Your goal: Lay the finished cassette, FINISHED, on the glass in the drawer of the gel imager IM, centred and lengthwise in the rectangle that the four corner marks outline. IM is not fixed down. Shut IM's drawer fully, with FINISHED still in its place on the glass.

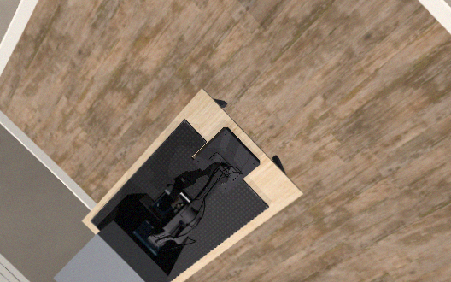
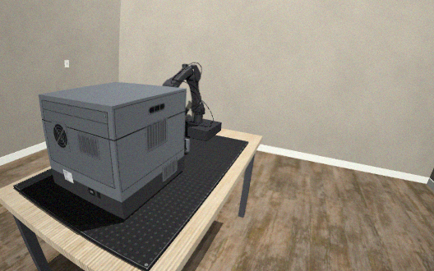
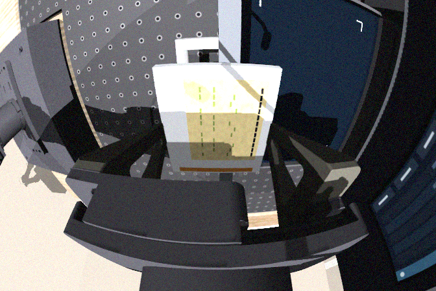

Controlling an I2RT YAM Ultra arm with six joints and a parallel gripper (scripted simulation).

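Now: hand right at the finished cassette. The rest, counted from my hand: imager drawer (12 cm ahead, 8 cm below).
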